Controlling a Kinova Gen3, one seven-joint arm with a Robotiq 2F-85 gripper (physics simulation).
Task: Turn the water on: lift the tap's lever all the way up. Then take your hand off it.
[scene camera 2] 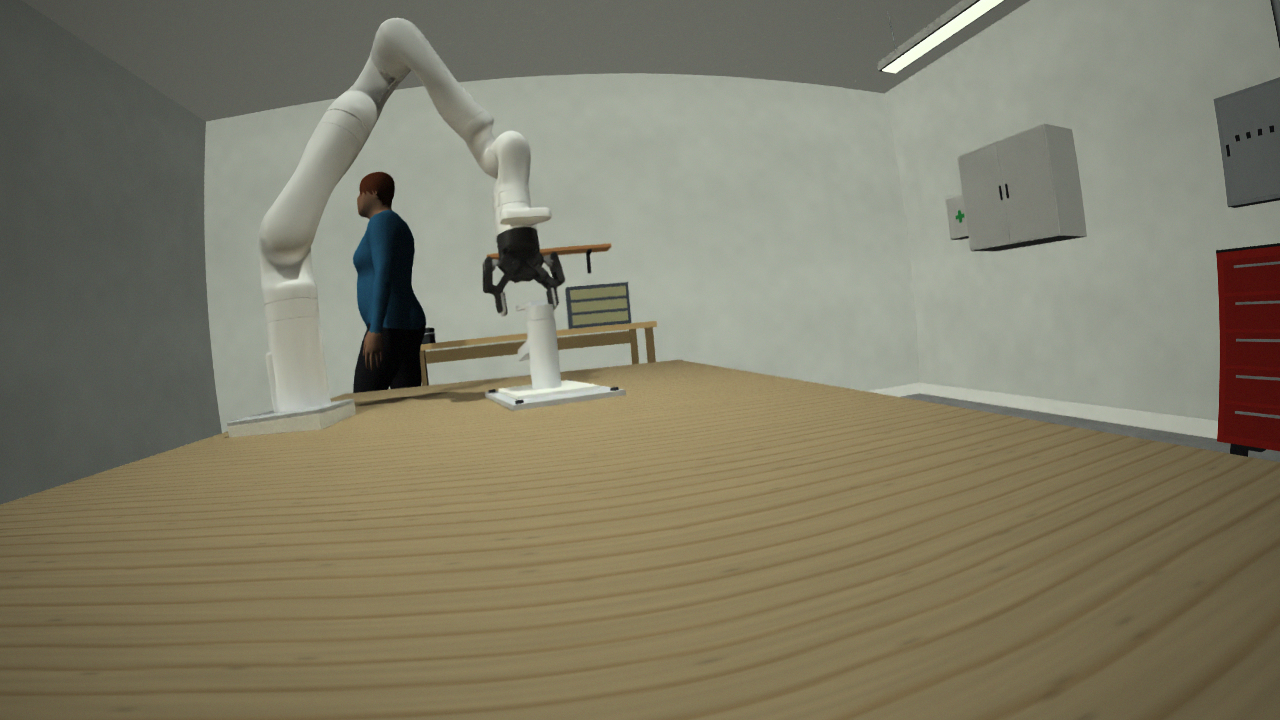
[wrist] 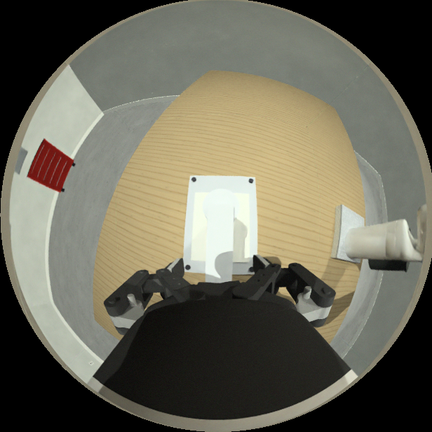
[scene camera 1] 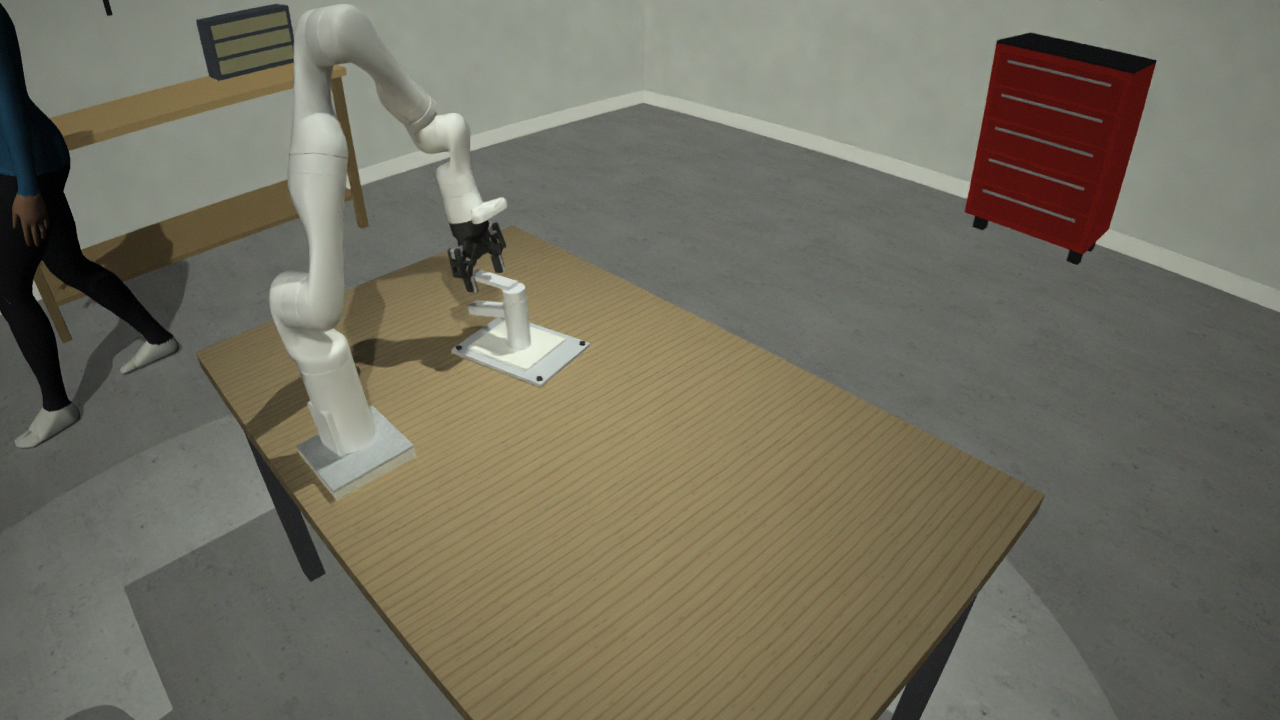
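Pixels of known places: gripper, fingertip midpoint: (scene camera 1: 487,282); arm's base at its link origin: (scene camera 2: 304,407) (scene camera 1: 351,436).
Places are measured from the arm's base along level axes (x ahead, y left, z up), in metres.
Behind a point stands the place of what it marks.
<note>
A white tap (scene camera 1: 517,320) @(x 0.396, y -0.037, z 0.061 m) (scene camera 2: 543,351) @(x 0.408, y -0.043, z 0.049 m) stands upright on a pale base plate (scene camera 1: 547,371) @(x 0.380, y -0.128, z -0.017 m) (wrist: 189,225). Its flat white lever (scene camera 1: 498,281) @(x 0.402, y 0.014, z 0.131 m) (wrist: 219,235) runs out from the top of the column, above the short spout (scene camera 1: 486,308) @(x 0.391, y 0.049, z 0.062 m) (scene camera 2: 524,349) @(x 0.390, y 0.050, z 0.053 m). The lever's exact tilt is hard to tell. My gripper (scene camera 1: 484,276) @(x 0.405, y 0.053, z 0.116 m) (scene camera 2: 527,308) @(x 0.405, y 0.053, z 0.116 m) (wrist: 218,264) is open and points down at the lever's free end. One finger is on each side of the lever, with a gap on both sides in the wrist view. The far end of the lever is hidden under the gripper's body there.
The arm's base (scene camera 1: 344,420) @(x -0.023, y -0.040, z 0.071 m) (scene camera 2: 299,358) @(x 0.013, y -0.041, z 0.079 m) stands on the same wooden table (scene camera 1: 680,501) @(x 0.251, y -0.542, z -0.025 m), left of the tap. A person (scene camera 1: 31,179) (scene camera 2: 384,268) is beyond the table near a workbench (scene camera 1: 170,102). A red drawer cabinet (scene camera 1: 1056,143) stands by the wall.
</note>
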